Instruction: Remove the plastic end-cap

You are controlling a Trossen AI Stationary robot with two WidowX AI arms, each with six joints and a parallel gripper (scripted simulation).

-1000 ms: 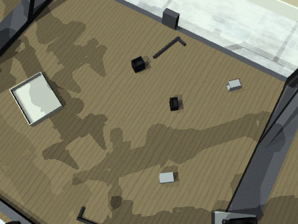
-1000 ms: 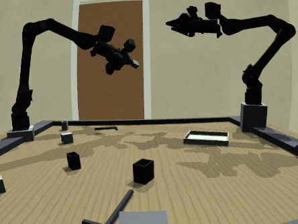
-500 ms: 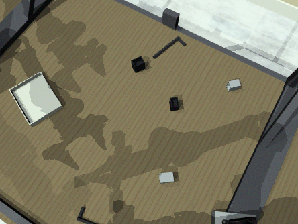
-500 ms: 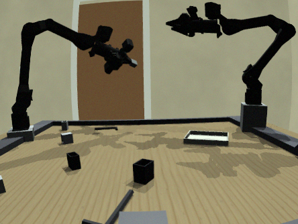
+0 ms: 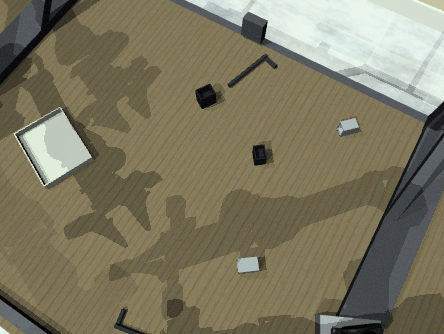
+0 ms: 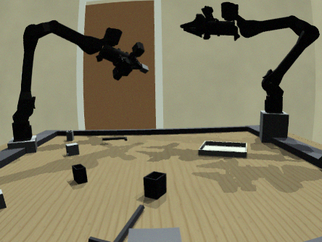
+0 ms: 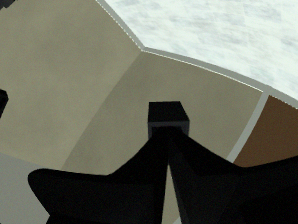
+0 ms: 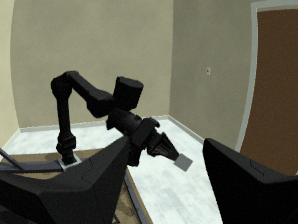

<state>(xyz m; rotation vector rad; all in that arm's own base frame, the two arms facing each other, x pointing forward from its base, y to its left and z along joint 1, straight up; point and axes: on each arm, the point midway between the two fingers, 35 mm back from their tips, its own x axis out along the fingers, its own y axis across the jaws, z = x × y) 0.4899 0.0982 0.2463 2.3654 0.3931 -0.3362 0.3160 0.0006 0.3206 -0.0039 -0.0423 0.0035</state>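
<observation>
My right hand is 18 cm to the right of the grey plastic end-cap, 16 cm short of it and 15 cm above it. From my right hand the other things lie so: metal parts tray (42 cm below, 22 cm behind, 4 cm to the right); L-shaped dark bar (58 cm behind, 42 cm below, 25 cm to the left).
My left hand is 20 mm short of the grey plastic end-cap, 30 mm to the left of it and 10 mm above it. Also, from my left hand: metal parts tray 350 mm behind, 250 mm to the right, 280 mm below; then L-shaped dark bar 720 mm behind, 40 mm to the left, 280 mm below.
</observation>
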